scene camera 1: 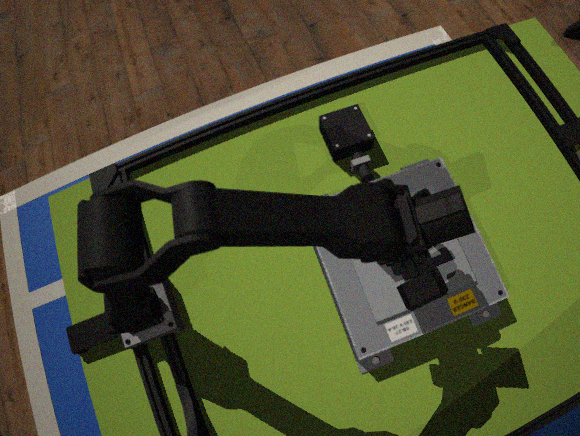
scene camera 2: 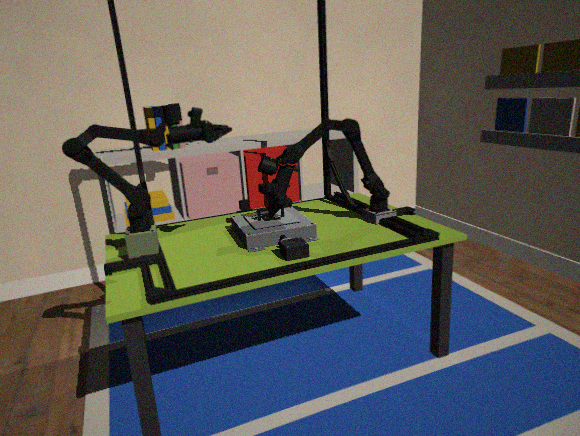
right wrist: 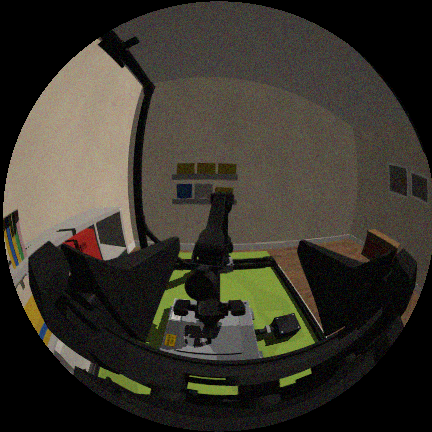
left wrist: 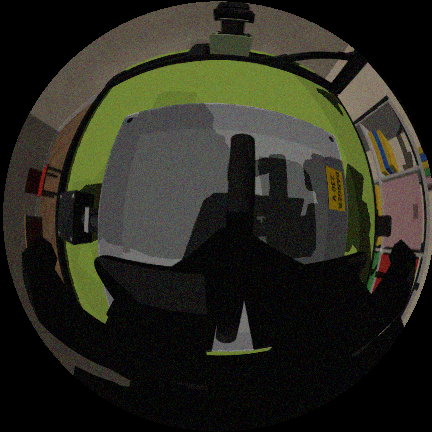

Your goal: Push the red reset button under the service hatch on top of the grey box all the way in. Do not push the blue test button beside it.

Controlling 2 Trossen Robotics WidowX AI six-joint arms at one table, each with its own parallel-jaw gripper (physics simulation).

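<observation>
The grey box (scene camera 1: 349, 294) (scene camera 2: 262, 242) (left wrist: 160, 181) (right wrist: 241, 342) lies flat in the middle of the green table (scene camera 1: 267, 324) (scene camera 2: 202, 246). My left gripper (scene camera 1: 422, 277) (scene camera 2: 273, 212) (left wrist: 230, 233) is down on top of the box, shut on the black bar handle (left wrist: 240, 160) of the service hatch (scene camera 1: 375, 290). The handle runs lengthwise between the fingers. The red and blue buttons are hidden. My right gripper (scene camera 2: 223, 128) (right wrist: 241, 245) is open and empty, high above the table's left side in scene camera 2.
A black motor block (scene camera 1: 346, 130) (scene camera 2: 293, 247) (left wrist: 72, 217) (right wrist: 285, 325) sits against one side of the box. A yellow danger label (scene camera 1: 462, 302) (left wrist: 335, 188) and a white label (scene camera 1: 402, 327) are on the box. A black frame (scene camera 1: 331, 86) runs round the table.
</observation>
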